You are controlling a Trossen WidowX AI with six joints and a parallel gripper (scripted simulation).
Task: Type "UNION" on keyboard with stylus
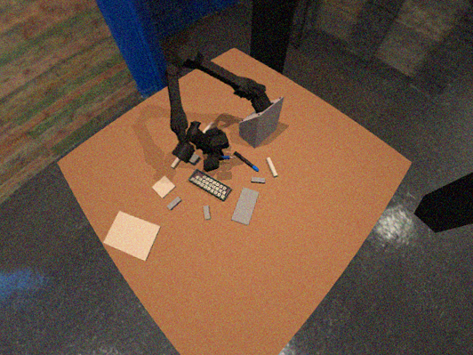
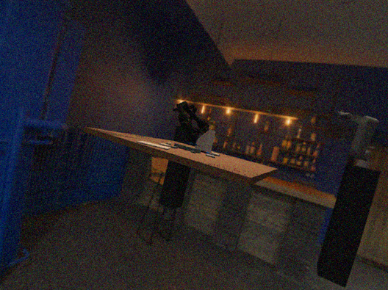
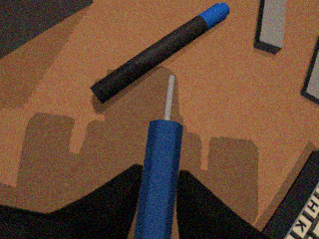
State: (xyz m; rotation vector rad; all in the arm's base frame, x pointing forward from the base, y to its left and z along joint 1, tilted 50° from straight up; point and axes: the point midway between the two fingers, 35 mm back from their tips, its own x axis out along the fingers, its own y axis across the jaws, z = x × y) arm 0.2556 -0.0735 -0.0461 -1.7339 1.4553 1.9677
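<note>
Now: the stylus 1 cm to the left of my gripper tip and 1 cm behind it. Also, from my gripper tip: grey slab (21 cm to the left, 6 cm ahead, 5 cm below); then small tan pad (27 cm ahead, 9 cm to the right, 5 cm below); then large tan sheet (49 cm ahead, 5 cm below, 1 cm to the right).
</note>
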